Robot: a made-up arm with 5 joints. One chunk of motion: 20 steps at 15 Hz.
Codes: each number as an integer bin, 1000 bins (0 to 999) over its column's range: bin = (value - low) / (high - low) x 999, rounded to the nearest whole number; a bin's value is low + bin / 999 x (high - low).
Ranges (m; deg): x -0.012..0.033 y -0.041..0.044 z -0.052..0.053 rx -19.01..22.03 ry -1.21..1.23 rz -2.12..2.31
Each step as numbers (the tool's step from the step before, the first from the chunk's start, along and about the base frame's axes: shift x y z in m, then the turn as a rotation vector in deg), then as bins.
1 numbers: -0.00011 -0.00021 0.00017 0.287 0.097 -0.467
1 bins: 264 479 496 470 535 373
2 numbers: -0.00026 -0.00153 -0.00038 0.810 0.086 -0.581
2 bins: 261 464 491 482 531 347
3 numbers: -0.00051 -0.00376 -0.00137 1.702 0.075 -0.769
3 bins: 255 438 482 504 526 305
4 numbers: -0.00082 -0.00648 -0.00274 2.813 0.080 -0.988
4 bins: 248 406 469 531 528 255
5 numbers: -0.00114 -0.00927 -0.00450 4.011 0.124 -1.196
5 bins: 241 373 452 560 546 208
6 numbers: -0.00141 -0.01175 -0.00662 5.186 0.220 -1.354
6 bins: 235 344 432 589 585 173
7 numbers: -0.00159 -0.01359 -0.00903 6.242 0.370 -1.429
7 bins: 231 322 409 615 647 156
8 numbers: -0.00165 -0.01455 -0.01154 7.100 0.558 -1.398
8 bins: 230 311 385 636 724 163
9 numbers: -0.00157 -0.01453 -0.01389 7.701 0.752 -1.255
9 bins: 232 311 363 650 803 195
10 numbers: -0.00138 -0.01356 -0.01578 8.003 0.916 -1.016
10 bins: 236 323 345 658 870 249
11 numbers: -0.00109 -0.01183 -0.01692 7.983 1.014 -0.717
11 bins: 242 343 334 657 911 316
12 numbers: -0.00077 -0.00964 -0.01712 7.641 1.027 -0.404
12 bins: 249 369 332 649 916 387
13 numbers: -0.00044 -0.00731 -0.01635 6.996 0.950 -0.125
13 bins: 257 396 339 633 884 450
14 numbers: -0.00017 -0.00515 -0.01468 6.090 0.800 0.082
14 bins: 263 421 355 611 823 497
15 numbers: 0.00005 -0.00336 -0.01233 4.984 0.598 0.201
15 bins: 268 442 377 584 740 523
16 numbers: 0.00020 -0.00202 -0.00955 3.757 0.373 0.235
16 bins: 271 458 404 554 648 531
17 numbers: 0.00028 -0.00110 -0.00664 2.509 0.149 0.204
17 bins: 273 469 432 524 556 524
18 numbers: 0.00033 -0.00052 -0.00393 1.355 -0.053 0.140
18 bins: 274 476 457 496 474 510
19 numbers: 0.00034 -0.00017 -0.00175 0.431 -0.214 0.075
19 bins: 274 480 478 473 408 495
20 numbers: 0.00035 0.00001 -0.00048 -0.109 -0.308 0.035
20 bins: 274 482 490 460 369 486
